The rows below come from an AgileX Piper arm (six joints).
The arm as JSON. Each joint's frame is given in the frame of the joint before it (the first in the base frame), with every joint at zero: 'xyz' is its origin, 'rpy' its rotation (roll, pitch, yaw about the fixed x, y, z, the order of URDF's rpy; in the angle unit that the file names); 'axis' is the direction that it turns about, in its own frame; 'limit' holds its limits. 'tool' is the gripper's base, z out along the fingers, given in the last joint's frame.
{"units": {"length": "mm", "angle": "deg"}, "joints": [
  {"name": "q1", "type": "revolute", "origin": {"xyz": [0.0, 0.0, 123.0], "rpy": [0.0, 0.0, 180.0]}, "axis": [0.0, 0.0, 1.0], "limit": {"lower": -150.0, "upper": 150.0}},
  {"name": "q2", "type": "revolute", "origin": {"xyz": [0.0, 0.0, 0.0], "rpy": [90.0, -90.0, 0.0]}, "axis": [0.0, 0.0, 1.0], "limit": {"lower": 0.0, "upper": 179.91}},
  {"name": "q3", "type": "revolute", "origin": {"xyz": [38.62, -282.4, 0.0], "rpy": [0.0, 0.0, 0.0]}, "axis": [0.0, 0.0, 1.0], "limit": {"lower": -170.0, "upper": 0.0}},
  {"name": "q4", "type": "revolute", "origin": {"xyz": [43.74, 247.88, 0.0], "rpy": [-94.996, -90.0, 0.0]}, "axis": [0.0, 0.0, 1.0], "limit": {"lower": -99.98, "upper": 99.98}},
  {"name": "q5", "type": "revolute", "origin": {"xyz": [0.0, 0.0, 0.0], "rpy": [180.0, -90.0, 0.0]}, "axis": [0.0, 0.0, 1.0], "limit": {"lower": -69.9, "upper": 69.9}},
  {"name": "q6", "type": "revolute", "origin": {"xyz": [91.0, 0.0, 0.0], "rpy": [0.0, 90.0, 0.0]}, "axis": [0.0, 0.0, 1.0], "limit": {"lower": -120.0, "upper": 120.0}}
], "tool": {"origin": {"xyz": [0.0, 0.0, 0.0], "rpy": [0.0, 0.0, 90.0]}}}
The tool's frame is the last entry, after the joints.
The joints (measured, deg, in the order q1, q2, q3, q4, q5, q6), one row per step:
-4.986, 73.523, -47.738, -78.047, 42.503, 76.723
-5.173, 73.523, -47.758, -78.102, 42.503, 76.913
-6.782, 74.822, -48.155, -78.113, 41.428, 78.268
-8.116, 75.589, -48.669, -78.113, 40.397, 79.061
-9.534, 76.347, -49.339, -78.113, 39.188, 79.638
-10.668, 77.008, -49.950, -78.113, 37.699, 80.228
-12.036, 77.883, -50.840, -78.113, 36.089, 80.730
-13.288, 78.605, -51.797, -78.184, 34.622, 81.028
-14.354, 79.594, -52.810, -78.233, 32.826, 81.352
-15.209, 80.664, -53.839, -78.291, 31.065, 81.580
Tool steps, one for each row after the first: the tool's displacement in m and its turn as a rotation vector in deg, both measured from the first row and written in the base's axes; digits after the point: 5 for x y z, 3 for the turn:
-0.00021, -0.00084, 0.00016, 0.057, -0.151, -0.242
0.00334, -0.00731, -0.00382, 1.270, -0.484, -1.407
0.00571, -0.01264, -0.00484, 2.097, -1.061, -2.123
0.00829, -0.01834, -0.00507, 2.839, -1.700, -2.675
0.01118, -0.02254, -0.00522, 3.681, -2.453, -2.695
0.01484, -0.02806, -0.00496, 4.493, -3.252, -2.802
0.01810, -0.03330, -0.00354, 5.025, -4.078, -2.801
0.02289, -0.03769, -0.00325, 5.743, -4.793, -2.343
0.02825, -0.04132, -0.00333, 6.404, -5.360, -1.667

